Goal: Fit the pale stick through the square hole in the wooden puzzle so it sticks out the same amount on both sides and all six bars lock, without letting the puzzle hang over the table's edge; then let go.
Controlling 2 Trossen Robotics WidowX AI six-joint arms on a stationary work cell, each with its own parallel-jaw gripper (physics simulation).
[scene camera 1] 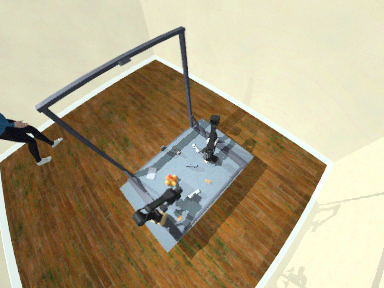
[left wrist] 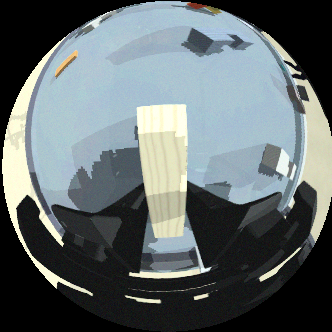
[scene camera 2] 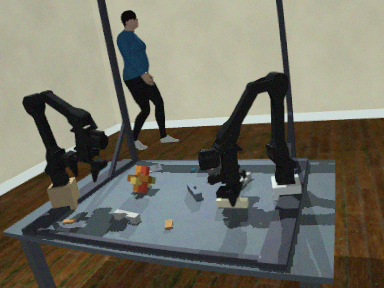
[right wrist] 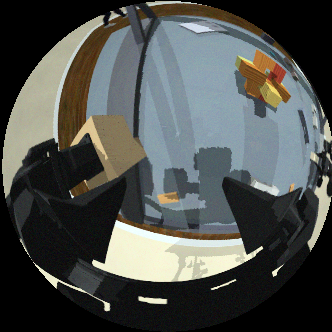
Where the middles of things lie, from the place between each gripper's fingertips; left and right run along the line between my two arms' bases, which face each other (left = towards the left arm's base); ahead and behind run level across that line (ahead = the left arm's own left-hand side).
Scene:
The pale stick [left wrist: 162, 137] lies 1 cm to the right of my left hand and 1 cm above it.
The pale stick is 40 mm ahead of my right hand, 580 mm to the left of it and 120 mm below it.

